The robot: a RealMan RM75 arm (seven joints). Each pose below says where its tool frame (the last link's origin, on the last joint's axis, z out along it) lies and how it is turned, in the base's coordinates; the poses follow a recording.
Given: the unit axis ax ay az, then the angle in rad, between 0 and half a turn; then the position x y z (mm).
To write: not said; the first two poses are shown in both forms.
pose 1, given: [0.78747 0.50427 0.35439 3.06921 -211.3 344.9 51.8]
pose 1, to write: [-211.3 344.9 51.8 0.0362 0.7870 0.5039 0.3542]
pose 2, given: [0.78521 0.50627 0.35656 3.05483 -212.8 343.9 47.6]
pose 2, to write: [-212.8 343.9 47.6 0.0434 0.7845 0.5058 0.3562]
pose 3, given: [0.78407 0.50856 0.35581 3.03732 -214.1 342.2 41.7]
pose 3, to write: [-214.1 342.2 41.7 0.0521 0.7830 0.5079 0.3553]
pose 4, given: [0.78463 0.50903 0.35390 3.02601 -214.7 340.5 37.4]
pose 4, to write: [-214.7 340.5 37.4 0.0578 0.7833 0.5082 0.3533]
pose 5, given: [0.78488 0.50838 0.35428 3.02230 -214.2 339.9 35.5]
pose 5, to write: [-214.2 339.9 35.5 0.0596 0.7835 0.5075 0.3536]
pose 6, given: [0.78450 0.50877 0.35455 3.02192 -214.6 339.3 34.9]
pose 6, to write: [-214.6 339.3 34.9 0.0598 0.7831 0.5079 0.3539]
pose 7, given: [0.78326 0.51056 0.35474 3.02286 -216.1 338.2 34.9]
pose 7, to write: [-216.1 338.2 34.9 0.0593 0.7819 0.5097 0.3541]
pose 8, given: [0.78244 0.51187 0.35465 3.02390 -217.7 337.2 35.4]
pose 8, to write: [-217.7 337.2 35.4 0.0588 0.7811 0.5110 0.3540]
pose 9, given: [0.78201 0.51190 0.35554 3.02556 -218.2 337.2 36.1]
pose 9, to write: [-218.2 337.2 36.1 0.0580 0.7807 0.5110 0.3549]
